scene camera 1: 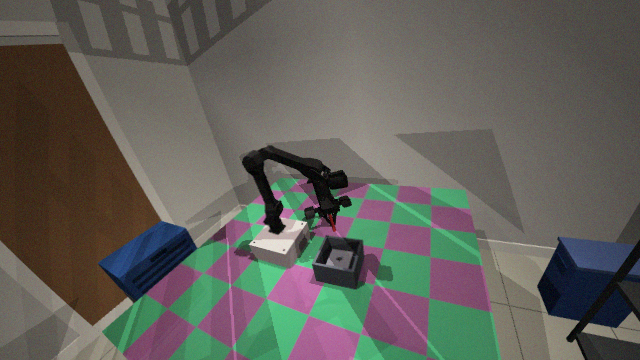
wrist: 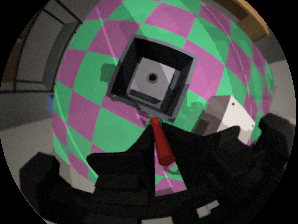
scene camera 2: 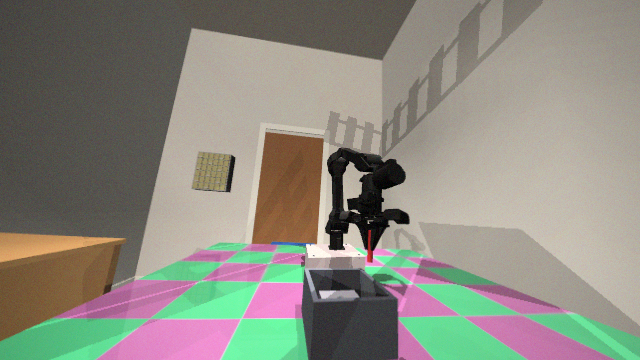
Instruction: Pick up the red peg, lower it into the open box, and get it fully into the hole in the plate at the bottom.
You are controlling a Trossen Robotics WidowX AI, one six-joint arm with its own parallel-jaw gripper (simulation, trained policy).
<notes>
The pictures show: the gripper, a grey plate and a dark box.
The gripper also shows in scene camera 1 and in the wrist view.
</notes>
